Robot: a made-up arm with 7 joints. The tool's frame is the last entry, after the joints. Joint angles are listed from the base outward. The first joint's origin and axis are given. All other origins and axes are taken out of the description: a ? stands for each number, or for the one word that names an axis. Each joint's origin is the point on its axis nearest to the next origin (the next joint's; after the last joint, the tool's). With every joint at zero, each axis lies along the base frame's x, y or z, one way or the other. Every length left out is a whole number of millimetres.
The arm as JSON. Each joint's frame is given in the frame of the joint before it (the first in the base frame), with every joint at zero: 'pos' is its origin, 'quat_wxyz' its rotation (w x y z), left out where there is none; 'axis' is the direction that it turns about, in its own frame. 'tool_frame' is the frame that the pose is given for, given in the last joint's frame.
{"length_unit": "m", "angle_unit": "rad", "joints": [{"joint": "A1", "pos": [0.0, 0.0, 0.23], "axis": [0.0, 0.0, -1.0]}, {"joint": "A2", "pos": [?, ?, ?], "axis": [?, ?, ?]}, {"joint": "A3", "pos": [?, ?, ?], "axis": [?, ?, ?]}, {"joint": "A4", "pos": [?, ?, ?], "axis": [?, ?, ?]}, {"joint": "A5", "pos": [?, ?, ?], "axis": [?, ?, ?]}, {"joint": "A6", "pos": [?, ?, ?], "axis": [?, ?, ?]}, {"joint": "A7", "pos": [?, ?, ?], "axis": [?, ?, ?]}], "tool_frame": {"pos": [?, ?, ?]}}
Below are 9 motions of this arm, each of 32 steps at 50 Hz.
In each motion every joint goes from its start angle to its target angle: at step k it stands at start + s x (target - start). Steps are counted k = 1, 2, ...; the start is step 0. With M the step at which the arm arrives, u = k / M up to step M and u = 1 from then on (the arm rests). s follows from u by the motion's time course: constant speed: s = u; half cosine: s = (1 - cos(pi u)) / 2; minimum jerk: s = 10 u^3 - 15 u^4 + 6 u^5.
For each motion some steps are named. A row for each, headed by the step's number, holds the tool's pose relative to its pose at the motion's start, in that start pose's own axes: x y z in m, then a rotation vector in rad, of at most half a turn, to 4 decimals.
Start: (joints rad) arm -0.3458 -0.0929 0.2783 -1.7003 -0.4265 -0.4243 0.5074
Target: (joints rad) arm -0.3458 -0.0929 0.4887 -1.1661 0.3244 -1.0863 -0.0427
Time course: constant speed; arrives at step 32
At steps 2, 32:
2: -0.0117 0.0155 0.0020 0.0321 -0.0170 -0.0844
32: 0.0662 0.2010 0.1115 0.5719 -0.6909 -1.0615

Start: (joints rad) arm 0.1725 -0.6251 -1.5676 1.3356 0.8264 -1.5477 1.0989
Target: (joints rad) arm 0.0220 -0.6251 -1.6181 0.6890 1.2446 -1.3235 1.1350
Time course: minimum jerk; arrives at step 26
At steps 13, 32:
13: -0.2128 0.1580 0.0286 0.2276 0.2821 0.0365
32: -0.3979 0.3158 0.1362 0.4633 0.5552 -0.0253

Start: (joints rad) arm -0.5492 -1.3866 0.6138 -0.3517 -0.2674 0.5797 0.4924
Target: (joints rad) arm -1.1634 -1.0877 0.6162 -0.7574 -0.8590 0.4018 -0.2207
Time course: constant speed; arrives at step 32
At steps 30, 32:
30: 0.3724 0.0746 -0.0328 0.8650 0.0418 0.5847
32: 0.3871 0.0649 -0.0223 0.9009 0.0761 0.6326

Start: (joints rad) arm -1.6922 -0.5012 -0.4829 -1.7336 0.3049 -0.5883 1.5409
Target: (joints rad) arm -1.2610 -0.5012 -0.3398 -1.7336 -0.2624 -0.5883 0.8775
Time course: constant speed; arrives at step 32
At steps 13, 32:
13: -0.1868 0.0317 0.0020 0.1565 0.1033 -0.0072
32: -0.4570 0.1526 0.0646 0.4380 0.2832 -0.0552

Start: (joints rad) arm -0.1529 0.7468 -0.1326 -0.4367 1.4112 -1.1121 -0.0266
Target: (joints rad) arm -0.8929 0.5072 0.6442 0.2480 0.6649 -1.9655 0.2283
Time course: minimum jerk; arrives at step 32
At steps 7, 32:
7: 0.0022 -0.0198 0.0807 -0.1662 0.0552 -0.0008
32: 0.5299 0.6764 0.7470 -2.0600 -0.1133 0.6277

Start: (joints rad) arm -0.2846 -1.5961 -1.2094 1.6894 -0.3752 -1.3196 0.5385
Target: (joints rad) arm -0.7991 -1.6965 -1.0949 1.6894 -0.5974 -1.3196 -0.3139
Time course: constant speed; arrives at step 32
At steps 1, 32:
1: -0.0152 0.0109 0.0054 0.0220 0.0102 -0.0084
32: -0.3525 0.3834 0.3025 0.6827 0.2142 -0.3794

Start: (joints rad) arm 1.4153 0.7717 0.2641 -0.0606 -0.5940 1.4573 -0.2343
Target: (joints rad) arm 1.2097 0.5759 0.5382 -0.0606 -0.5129 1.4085 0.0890
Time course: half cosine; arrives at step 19
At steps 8, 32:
8: -0.1083 0.1017 0.0103 -0.0069 0.0910 -0.0645
32: -0.2732 0.2654 0.0833 -0.0316 0.2632 -0.1544

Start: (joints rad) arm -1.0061 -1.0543 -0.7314 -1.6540 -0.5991 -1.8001 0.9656
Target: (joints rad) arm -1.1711 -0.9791 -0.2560 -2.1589 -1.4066 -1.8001 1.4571
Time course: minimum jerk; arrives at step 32
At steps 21, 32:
21: 0.0143 -0.3527 0.1284 -1.0377 -0.0569 0.4288
32: 0.0671 -0.3781 0.2113 -1.3026 -0.1683 0.5617

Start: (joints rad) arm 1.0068 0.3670 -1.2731 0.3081 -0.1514 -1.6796 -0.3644
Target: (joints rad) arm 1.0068 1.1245 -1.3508 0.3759 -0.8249 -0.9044 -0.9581
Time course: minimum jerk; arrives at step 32
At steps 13, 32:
13: -0.2145 -0.0443 0.1430 -0.0736 0.1168 -0.0159
32: -0.6762 0.1291 0.4370 -0.0785 0.5907 -0.2954

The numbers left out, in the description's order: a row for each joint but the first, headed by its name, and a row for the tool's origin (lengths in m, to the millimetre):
A2: xyz 0.04 -0.06 0.0, axis 1.0 0.0 0.0
A3: xyz 0.0 -0.06 -0.22, axis 0.0 1.0 0.0
A4: xyz -0.45 0.0 -0.31, axis -1.0 0.0 0.0
A5: xyz 0.0 -0.12 0.04, axis 0.0 -1.0 0.0
A6: xyz -0.01 0.0 -0.17, axis 0.0 0.0 1.0
A7: xyz -0.04 -0.26 0.0, axis -1.0 0.0 0.0
tool: xyz 0.0 0.0 -0.28

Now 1 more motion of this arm.
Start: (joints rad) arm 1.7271 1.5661 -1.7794 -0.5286 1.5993 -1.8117 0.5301
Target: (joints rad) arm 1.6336 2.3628 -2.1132 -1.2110 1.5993 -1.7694 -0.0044
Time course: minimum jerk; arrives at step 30
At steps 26, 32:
26: -0.1027 0.2412 -0.1114 1.2581 -0.0724 -0.3149
32: -0.1028 0.2455 -0.1103 1.2820 -0.0717 -0.3159

